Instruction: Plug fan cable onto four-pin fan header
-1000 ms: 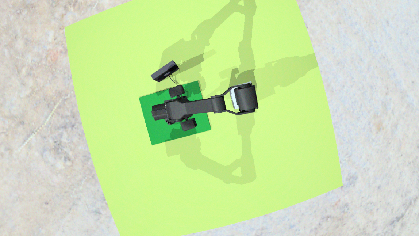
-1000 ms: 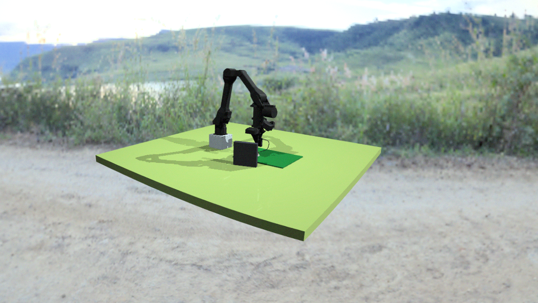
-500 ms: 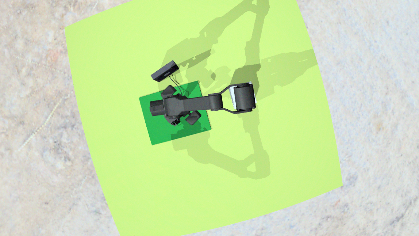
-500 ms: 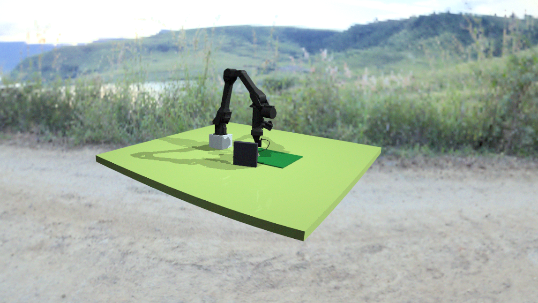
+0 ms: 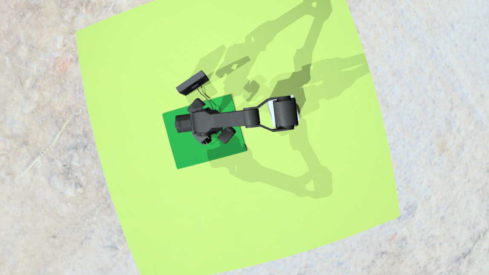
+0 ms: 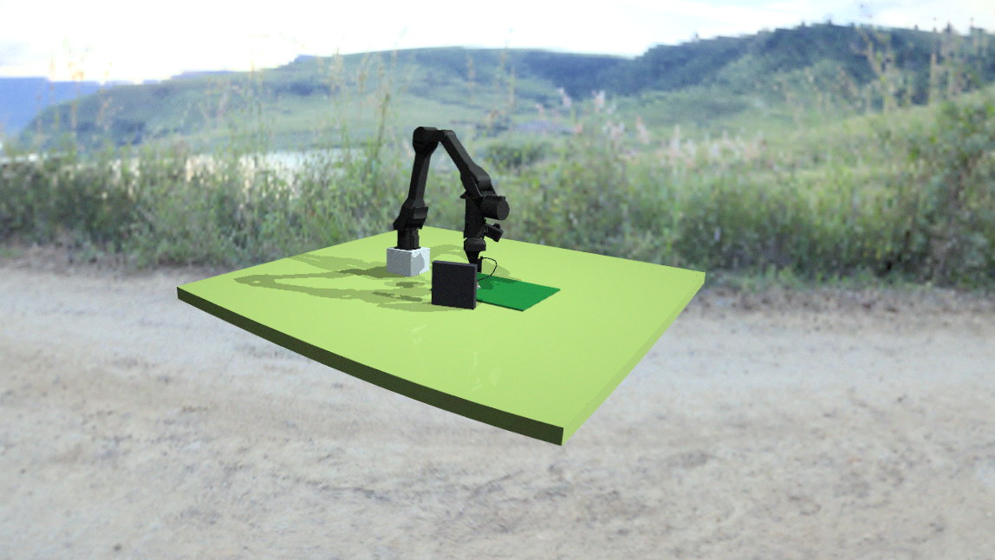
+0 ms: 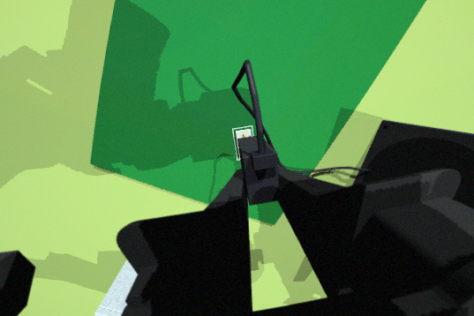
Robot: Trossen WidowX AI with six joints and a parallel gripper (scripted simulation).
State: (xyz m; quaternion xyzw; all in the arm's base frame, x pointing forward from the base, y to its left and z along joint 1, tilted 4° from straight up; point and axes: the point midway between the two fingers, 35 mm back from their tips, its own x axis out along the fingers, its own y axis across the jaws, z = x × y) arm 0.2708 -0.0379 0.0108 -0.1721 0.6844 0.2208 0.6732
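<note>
Right now the green board is 80 mm below my gripper tip, 60 mm ahead of it and 30 mm to the left of it. From my gripper tip the other things lie so: black fan (150 mm to the right, 40 mm ahead); then black fan plug (10 mm ahead, 10 mm above).
</note>
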